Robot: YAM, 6 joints.
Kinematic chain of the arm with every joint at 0, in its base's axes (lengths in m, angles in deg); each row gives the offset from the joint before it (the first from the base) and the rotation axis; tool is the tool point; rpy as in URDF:
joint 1: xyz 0 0 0.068 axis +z
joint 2: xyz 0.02 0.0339 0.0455 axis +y
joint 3: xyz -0.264 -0.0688 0 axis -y
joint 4: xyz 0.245 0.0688 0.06 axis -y
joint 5: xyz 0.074 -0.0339 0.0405 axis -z
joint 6: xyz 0.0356 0 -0.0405 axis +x
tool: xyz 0 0 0 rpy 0 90 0
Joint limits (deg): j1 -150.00..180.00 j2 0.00..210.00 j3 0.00..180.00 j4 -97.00..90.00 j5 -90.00..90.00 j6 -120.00..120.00
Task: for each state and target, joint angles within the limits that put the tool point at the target. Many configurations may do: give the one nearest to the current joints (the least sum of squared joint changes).
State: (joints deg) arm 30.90 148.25 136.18 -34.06 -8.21 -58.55
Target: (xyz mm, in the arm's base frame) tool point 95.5 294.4 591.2
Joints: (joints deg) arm 70.45 101.47 147.13 -44.70 -13.85 -58.55
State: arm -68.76 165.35 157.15 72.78 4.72 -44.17
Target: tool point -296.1 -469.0 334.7
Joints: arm -121.74 163.52 159.37 76.70 8.20 -44.17
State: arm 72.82 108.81 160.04 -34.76 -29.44 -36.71
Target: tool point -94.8 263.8 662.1
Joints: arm 106.27 110.13 166.74 -19.72 -28.71 -36.71
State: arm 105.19 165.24 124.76 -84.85 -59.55 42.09
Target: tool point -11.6 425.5 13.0
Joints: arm 87.49 160.20 117.32 -90.81 -57.99 42.09
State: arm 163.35 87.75 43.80 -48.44 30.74 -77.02
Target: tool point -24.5 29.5 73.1
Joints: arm 158.61 92.50 7.95 -56.27 31.37 -77.02
